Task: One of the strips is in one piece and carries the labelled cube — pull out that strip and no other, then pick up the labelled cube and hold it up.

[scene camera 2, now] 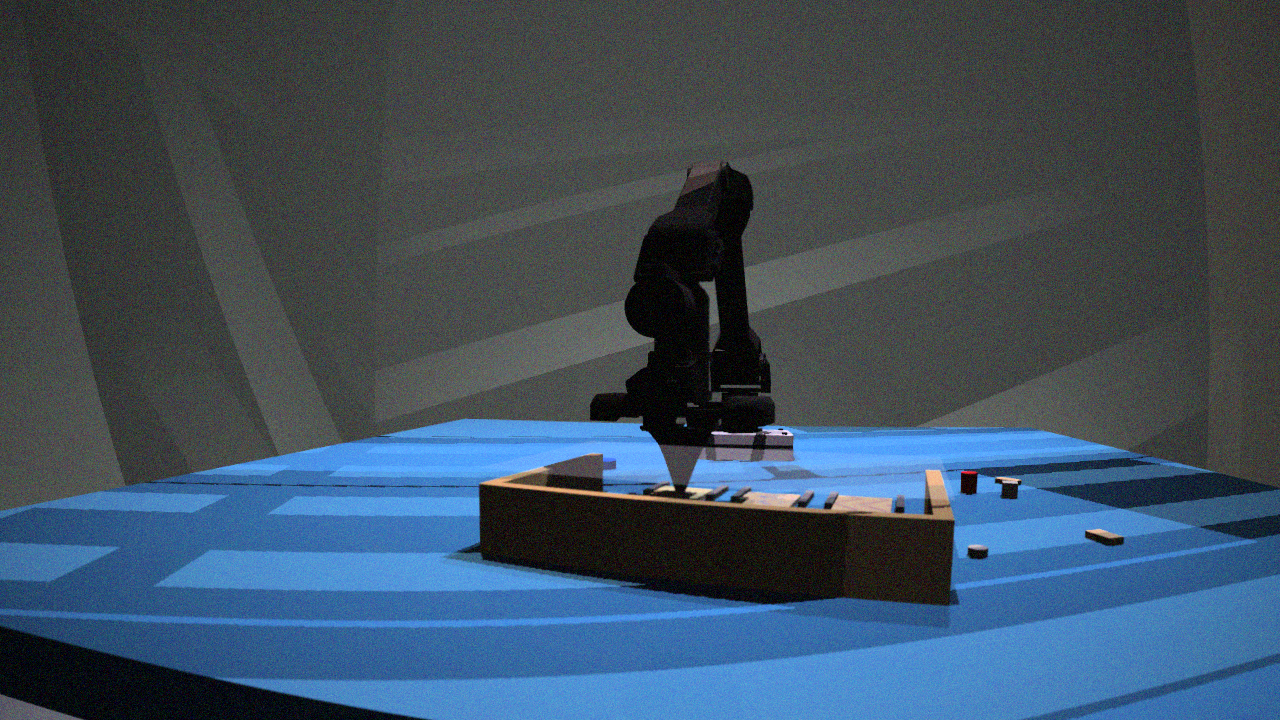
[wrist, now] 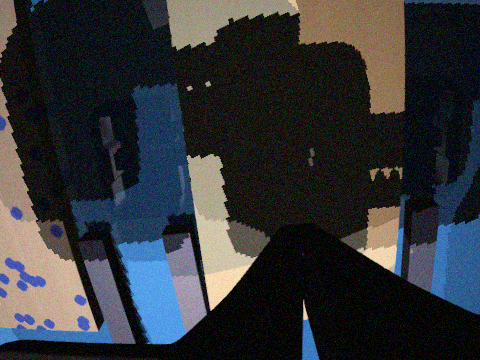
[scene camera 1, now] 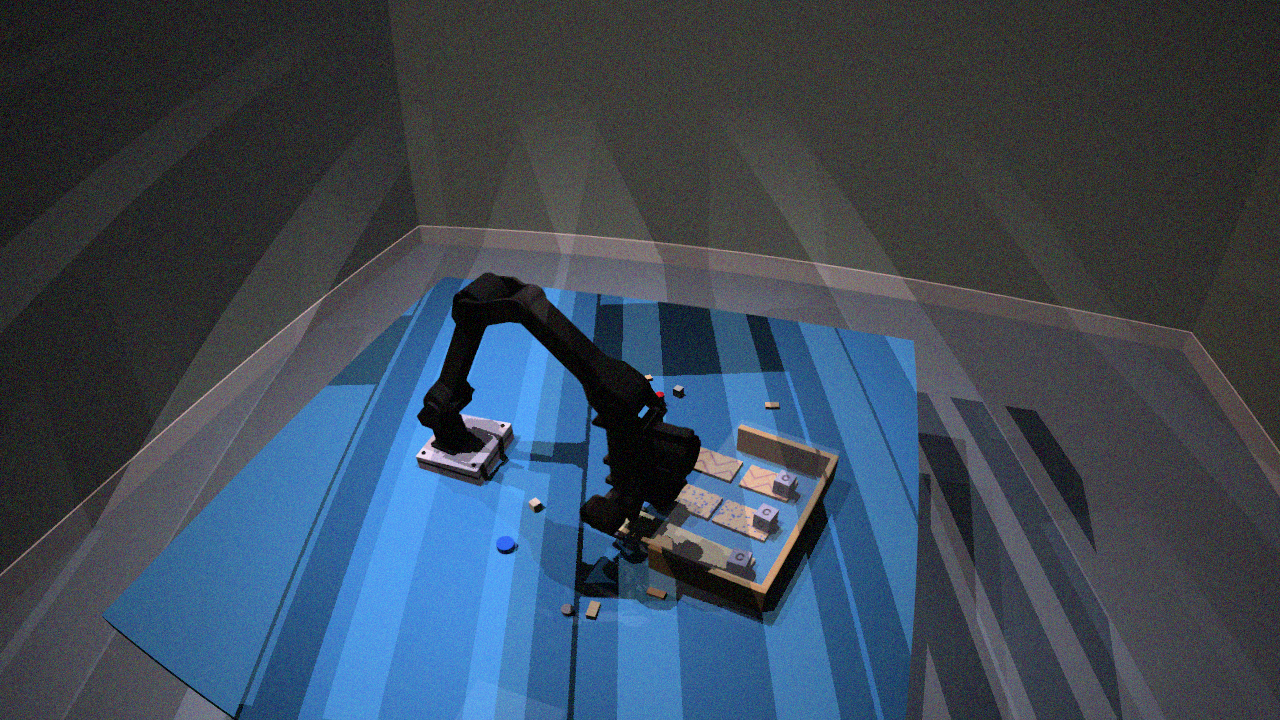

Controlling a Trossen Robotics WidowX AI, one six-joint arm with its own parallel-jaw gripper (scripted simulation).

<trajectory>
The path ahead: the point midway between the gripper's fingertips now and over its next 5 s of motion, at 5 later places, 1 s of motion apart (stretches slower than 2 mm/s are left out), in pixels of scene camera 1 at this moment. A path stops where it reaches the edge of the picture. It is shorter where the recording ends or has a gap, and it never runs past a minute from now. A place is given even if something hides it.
My gripper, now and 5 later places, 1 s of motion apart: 633,520; 622,516; 600,506; 583,498; 565,490; 553,484
</trajectory>
